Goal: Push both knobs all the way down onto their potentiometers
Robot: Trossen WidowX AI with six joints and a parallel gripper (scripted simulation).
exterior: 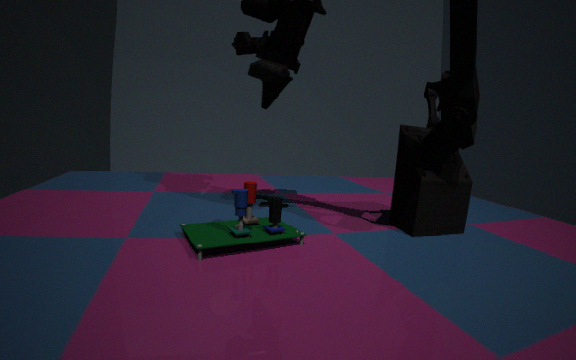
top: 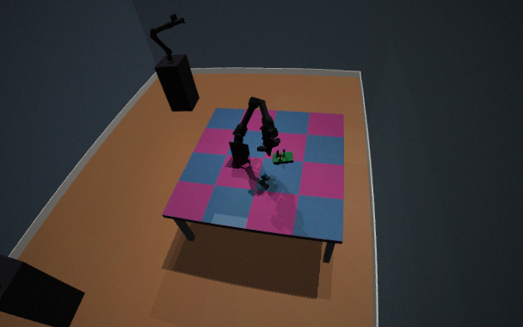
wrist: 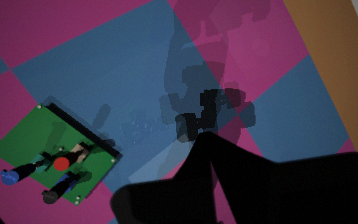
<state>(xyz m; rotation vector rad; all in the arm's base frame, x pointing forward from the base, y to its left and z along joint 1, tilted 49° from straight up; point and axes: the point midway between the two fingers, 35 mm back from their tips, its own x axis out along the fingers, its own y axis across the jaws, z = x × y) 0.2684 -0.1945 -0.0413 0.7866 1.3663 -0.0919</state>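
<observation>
The black knob lies 30 mm ahead of my gripper tip, 190 mm to the left of it and 150 mm below it. The rest, counted from my gripper tip: blue knob: 80 mm ahead, 200 mm to the left, 140 mm below.
</observation>
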